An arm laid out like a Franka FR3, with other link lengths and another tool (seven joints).
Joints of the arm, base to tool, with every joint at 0 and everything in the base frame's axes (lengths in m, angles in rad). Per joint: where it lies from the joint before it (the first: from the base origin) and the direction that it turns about. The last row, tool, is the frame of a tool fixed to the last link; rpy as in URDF.
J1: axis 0 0 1 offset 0.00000 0.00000 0.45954
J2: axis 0 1 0 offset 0.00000 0.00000 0.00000
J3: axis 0 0 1 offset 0.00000 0.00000 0.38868
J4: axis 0 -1 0 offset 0.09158 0.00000 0.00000
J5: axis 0 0 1 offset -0.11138 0.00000 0.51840
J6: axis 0 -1 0 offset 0.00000 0.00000 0.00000
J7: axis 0 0 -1 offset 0.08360 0.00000 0.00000
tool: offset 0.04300 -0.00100 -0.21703 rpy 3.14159 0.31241 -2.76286
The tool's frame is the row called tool.
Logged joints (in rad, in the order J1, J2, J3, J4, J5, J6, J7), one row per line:
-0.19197 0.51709 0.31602 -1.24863 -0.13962 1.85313 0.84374
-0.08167 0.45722 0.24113 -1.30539 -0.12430 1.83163 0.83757
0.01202 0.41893 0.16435 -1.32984 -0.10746 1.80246 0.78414
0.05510 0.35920 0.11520 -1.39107 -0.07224 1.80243 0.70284
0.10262 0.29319 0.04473 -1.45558 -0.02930 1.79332 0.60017
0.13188 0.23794 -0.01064 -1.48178 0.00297 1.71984 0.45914
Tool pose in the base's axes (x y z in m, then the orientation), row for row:
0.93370 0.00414 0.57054 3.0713 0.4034 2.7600
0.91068 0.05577 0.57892 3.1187 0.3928 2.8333
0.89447 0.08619 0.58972 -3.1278 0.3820 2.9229
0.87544 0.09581 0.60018 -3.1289 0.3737 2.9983
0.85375 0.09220 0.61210 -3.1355 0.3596 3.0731
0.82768 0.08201 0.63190 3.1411 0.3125 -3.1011
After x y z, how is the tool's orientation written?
As angles about the fixed x, y, z axes (roll, pitch, yaw), in radians.
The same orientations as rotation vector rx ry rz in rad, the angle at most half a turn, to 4 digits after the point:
0.4989 2.6866 -0.0116
0.4160 2.7179 -0.0529
0.3051 2.7454 -0.0772
0.2015 2.7619 -0.0550
0.0968 2.7806 -0.0258
-0.0574 2.8286 0.0097

